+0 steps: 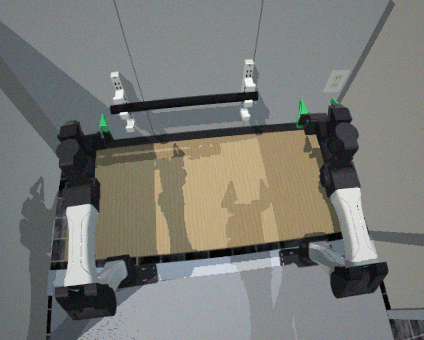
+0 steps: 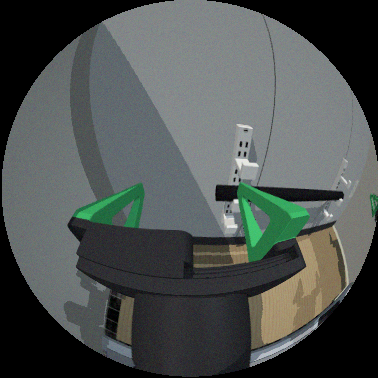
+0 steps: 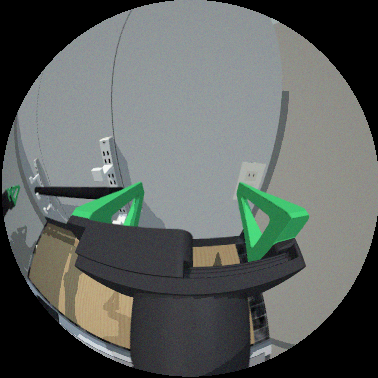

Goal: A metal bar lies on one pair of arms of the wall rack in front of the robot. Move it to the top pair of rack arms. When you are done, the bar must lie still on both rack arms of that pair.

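Observation:
The black metal bar (image 1: 185, 103) (image 2: 295, 193) (image 3: 75, 192) lies level across the middle pair of white rack arms. The left rack upright (image 1: 116, 80) (image 2: 243, 142) and the right rack upright (image 1: 248, 69) (image 3: 106, 149) each carry a top arm above the bar and a lower arm below it. The top arms, left (image 1: 119, 95) (image 2: 248, 170) and right (image 1: 248, 85) (image 3: 99, 173), hold nothing. My left gripper (image 2: 190, 187) is open and empty, left of the bar's left end. My right gripper (image 1: 318, 103) (image 3: 190, 186) is open and empty, right of the bar's right end.
The wooden table top (image 1: 210, 200) lies below and in front of the rack, with a black rail (image 1: 200, 134) along its far edge. A white wall outlet (image 1: 336, 80) (image 3: 251, 174) is at the right. A side wall stands beyond the right arm.

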